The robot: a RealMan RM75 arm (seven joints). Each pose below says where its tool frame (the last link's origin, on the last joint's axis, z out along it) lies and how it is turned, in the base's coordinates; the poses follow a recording.
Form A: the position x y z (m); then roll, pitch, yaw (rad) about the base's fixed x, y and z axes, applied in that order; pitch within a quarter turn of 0, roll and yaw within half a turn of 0.
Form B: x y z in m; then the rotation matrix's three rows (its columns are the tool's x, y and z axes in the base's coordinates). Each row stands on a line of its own. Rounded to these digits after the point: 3 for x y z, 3 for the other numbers.
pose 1, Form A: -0.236 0.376 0.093 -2.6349 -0.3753 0.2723
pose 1, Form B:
-0.236 0.376 0.093
0.896 0.406 0.178
0.250 -0.794 0.554
0.367 -0.452 -0.813

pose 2, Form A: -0.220 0.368 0.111 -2.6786 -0.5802 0.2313
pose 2, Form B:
-0.220 0.368 0.111
0.814 0.443 0.375
0.192 -0.815 0.547
0.548 -0.374 -0.748

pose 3, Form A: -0.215 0.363 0.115 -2.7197 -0.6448 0.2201
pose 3, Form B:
-0.215 0.363 0.115
0.780 0.439 0.446
0.174 -0.837 0.519
0.601 -0.327 -0.729

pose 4, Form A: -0.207 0.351 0.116 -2.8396 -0.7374 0.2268
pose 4, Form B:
-0.207 0.351 0.116
0.721 0.410 0.559
0.166 -0.885 0.434
0.672 -0.220 -0.707

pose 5, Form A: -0.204 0.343 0.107 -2.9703 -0.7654 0.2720
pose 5, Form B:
-0.204 0.343 0.107
0.695 0.378 0.612
0.194 -0.917 0.348
0.693 -0.123 -0.711

